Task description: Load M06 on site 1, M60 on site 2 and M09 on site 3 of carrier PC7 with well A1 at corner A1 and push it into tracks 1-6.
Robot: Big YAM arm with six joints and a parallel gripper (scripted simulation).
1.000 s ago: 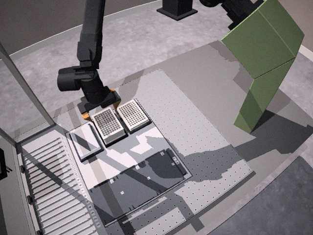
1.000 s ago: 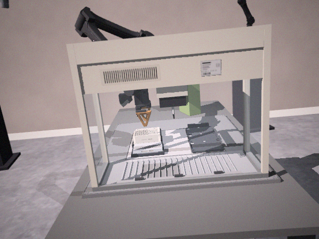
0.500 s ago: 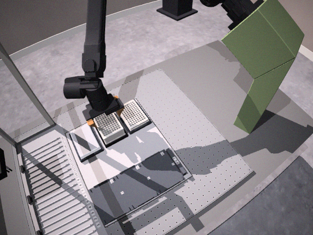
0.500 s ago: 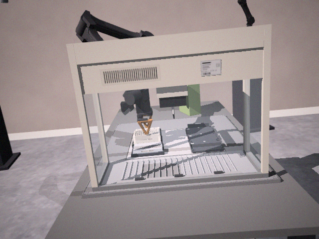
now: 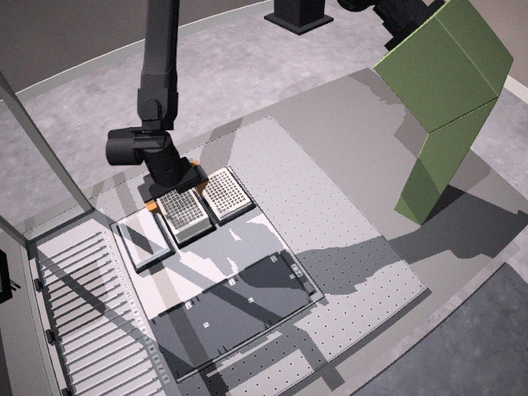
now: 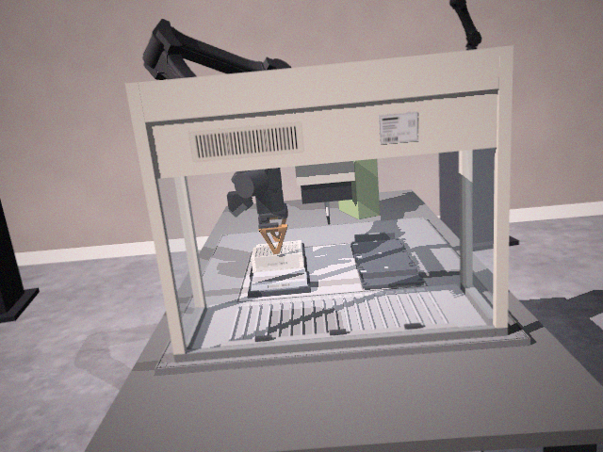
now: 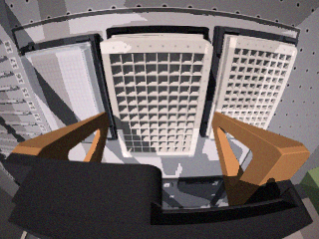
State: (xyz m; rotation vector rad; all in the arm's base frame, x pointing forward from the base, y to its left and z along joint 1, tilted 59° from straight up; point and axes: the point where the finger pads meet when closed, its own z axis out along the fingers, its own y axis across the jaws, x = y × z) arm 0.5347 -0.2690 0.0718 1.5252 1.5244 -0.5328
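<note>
Right now the nest S2 is 60 mm below my hand. Round my hand: dark nest S1: 100 mm behind, 10 mm to the left, 60 mm below; dark carrier PC7: 60 mm ahead, 250 mm to the left, 50 mm below; dark nest S3: 110 mm ahead, 10 mm to the right, 60 mm below.
</note>
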